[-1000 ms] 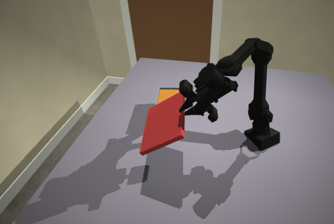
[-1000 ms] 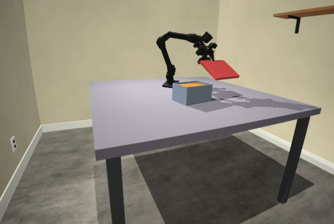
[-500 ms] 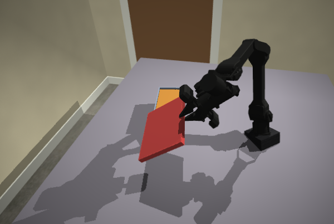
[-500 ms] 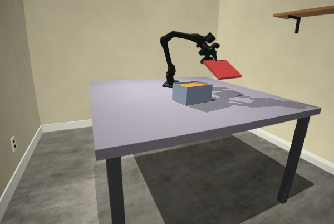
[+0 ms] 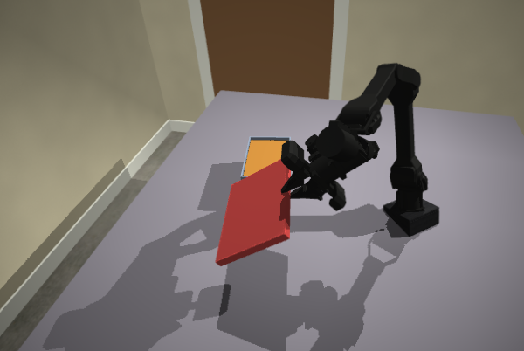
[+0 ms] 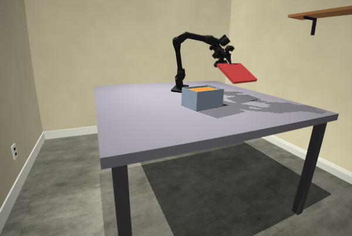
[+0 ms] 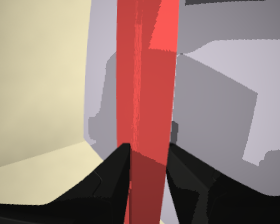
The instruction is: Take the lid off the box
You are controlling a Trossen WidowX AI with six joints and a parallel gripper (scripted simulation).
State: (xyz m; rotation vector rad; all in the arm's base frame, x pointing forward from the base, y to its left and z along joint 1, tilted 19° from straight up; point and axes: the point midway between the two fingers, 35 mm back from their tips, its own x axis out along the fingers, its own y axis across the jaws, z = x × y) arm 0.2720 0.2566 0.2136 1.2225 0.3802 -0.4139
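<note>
Right now my hand is 100 mm short of the lid, 10 mm to the right of it and 60 mm above it. The rest, counted from my hand: storage box: 110 mm ahead, 300 mm to the right, 200 mm below.
</note>
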